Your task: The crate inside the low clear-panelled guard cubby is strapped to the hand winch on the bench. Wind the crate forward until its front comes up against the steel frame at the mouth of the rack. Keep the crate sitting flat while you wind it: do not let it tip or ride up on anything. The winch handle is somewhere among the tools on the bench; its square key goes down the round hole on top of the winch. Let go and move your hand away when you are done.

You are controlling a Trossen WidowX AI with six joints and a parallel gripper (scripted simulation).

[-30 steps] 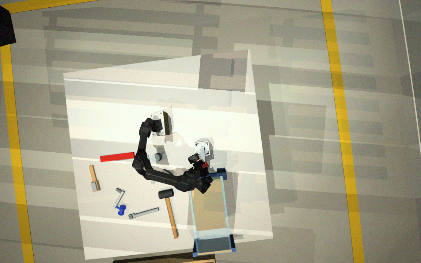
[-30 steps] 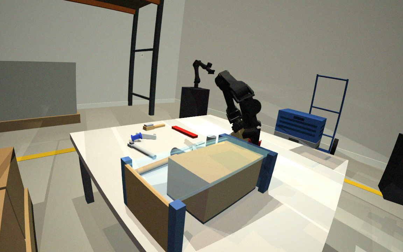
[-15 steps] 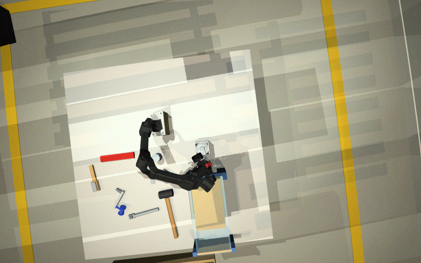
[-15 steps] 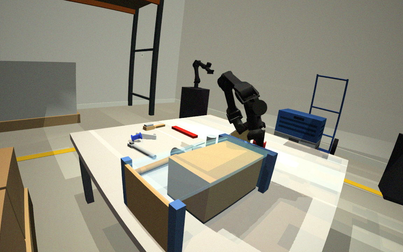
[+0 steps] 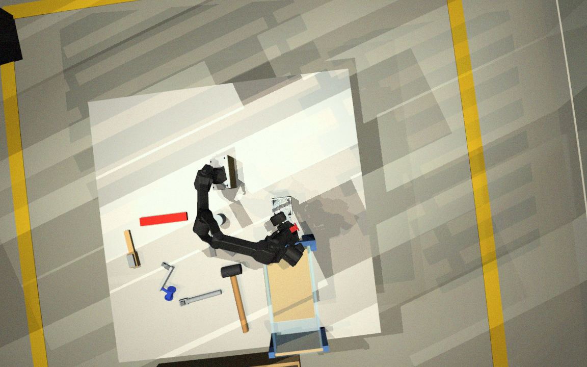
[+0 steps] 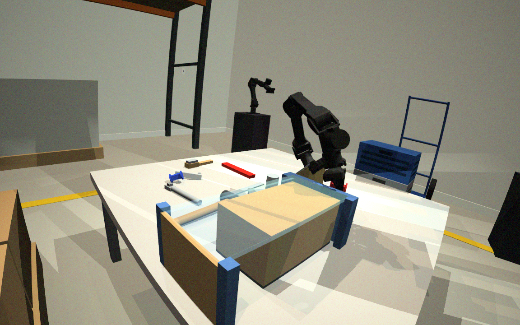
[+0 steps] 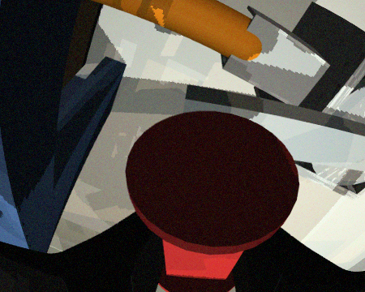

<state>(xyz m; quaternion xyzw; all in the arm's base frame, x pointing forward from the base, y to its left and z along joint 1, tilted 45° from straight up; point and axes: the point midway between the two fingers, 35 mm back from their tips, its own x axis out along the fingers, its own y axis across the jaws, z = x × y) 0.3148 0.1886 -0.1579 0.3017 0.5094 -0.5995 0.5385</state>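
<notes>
Right now the red-knobbed winch handle is 3 cm behind my gripper tip, 2 cm to the right of it and 3 cm below it. The rest, counted from my gripper tip: clear-panelled cubby (31 cm ahead, 9 cm to the right, 2 cm below); winch (11 cm behind, 4 cm to the right, 10 cm below); red knob (1 cm to the right).
</notes>
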